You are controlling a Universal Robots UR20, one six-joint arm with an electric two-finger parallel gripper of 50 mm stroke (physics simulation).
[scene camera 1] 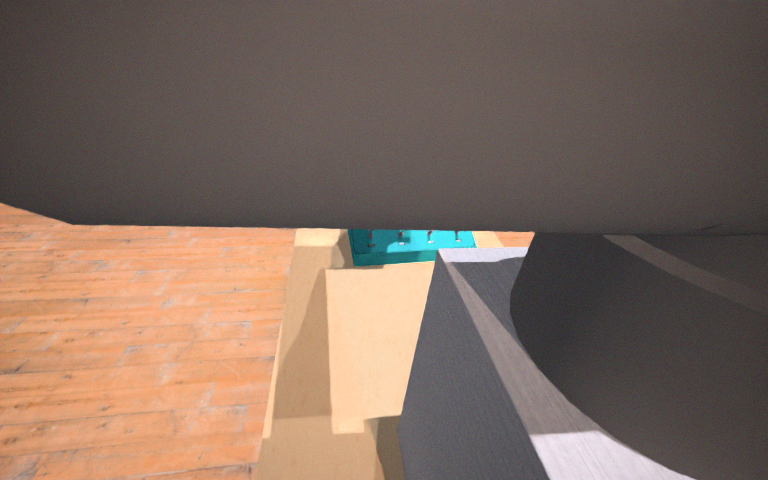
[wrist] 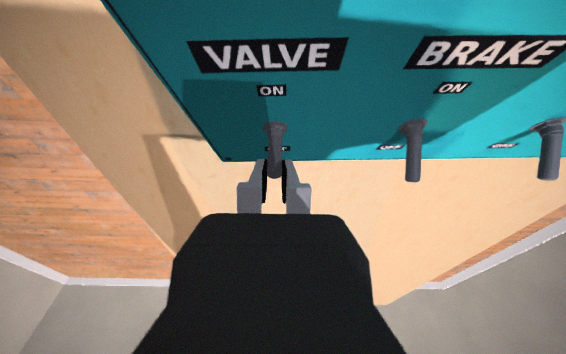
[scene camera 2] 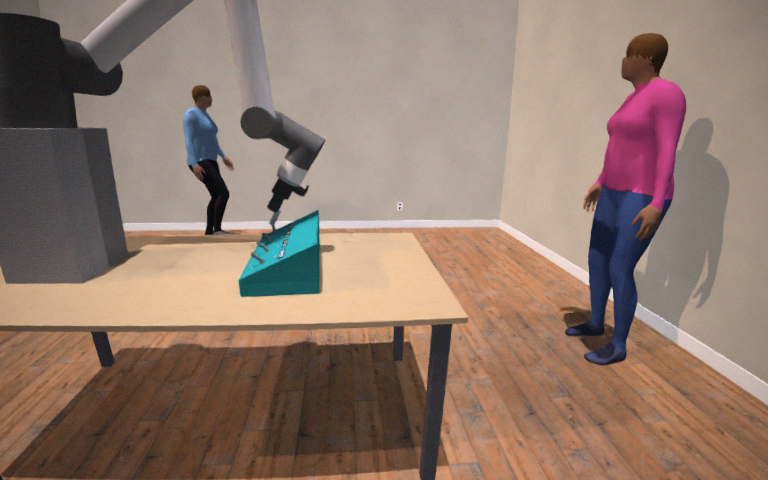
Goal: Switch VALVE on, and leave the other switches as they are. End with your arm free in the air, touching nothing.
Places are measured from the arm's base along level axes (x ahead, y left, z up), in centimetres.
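Pixels of known places: gripper, fingertip midpoint: (wrist: 274, 172) (scene camera 2: 271, 224); arm's base, link origin: (scene camera 1: 640, 340) (scene camera 2: 38, 127).
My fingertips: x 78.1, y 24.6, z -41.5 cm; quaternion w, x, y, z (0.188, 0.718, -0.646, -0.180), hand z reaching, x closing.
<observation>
For each thing: its top centre in the pictures, then the offset to it from my fingertips. "spot": a spot on its surface instead. Level surfaces: height alone.
- VALVE lever, top centre: (wrist: 274, 173) dy +0.1, dx +0.8, dz +0.8 cm
- BRAKE lever, top centre: (wrist: 423, 170) dy -11.9, dx +1.7, dz -0.2 cm
- third lever, surface spot: (wrist: 549, 152) spot: dy -23.2, dx +3.9, dz -1.9 cm
- wooden table, surface height: dz -13.2 cm
The teal switch panel (scene camera 1: 396, 258) (scene camera 2: 288, 277) (wrist: 320, 110) has a sloped face. My gripper (scene camera 2: 273, 227) (wrist: 274, 172) is tilted and shut on the VALVE lever (wrist: 274, 147); one finger is on each side of its tip. This lever points down in the wrist view, over the partly covered OFF label, much like the BRAKE lever (wrist: 413, 157). Its exact tilt is hard to tell. A third lever (wrist: 549, 152), pointing down too, stands at the right edge, apart from my fingers. In scene camera 1 a large dark arm part hides the gripper.
The panel stands on the wooden table (scene camera 1: 373, 339) (scene camera 2: 368, 305). The grey pedestal (scene camera 1: 453, 367) (scene camera 2: 56, 209) carries the arm's base. A person in blue (scene camera 2: 201, 135) stands behind the table, and a person in pink (scene camera 2: 645, 135) stands to the right of it.
</observation>
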